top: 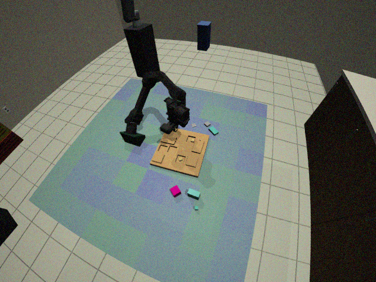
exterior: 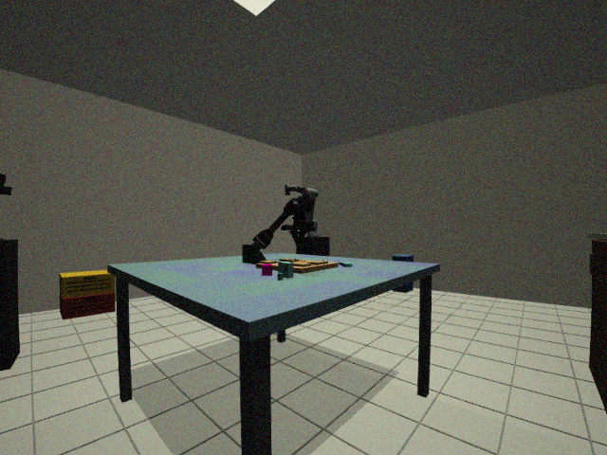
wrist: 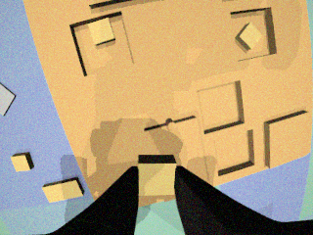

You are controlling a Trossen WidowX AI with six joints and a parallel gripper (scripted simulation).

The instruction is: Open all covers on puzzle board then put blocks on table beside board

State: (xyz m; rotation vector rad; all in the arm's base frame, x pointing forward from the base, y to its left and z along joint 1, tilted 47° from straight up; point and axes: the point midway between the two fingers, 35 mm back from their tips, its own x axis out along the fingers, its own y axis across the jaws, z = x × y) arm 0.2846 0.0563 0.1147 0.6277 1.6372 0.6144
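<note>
The oblong orange block is 80 mm behind my gripper tip, 110 mm to the left of it and 110 mm below it. From my gripper tip the other things lie so: cyan block: 260 mm ahead, 270 mm to the right, 80 mm below; magenta block: 160 mm ahead, 300 mm to the right, 90 mm below; tan puzzle board: 60 mm ahead, 70 mm to the right, 90 mm below.
</note>
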